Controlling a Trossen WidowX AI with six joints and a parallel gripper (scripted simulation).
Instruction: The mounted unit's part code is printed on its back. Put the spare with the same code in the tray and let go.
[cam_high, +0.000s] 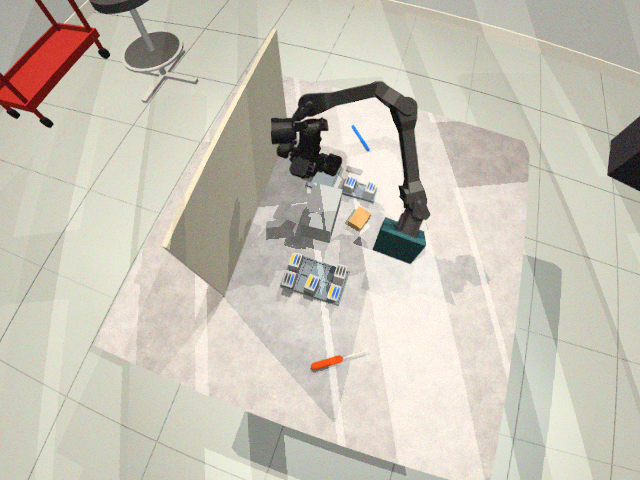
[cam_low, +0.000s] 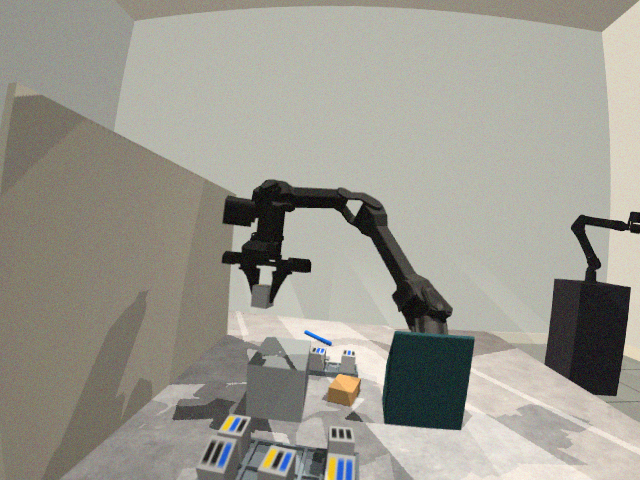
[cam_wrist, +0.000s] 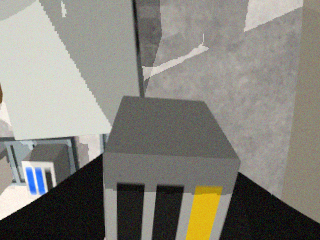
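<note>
The flat grey-blue tray lies 12 cm to the right of my gripper tip and 18 cm below it. From my gripper tip the other things lie so: tall beige panel: 16 cm ahead, 10 cm to the left, 4 cm above; grey mounted unit: 7 cm behind, 6 cm to the left, 13 cm below; orange block: 19 cm behind, 1 cm to the right, 17 cm below.
</note>
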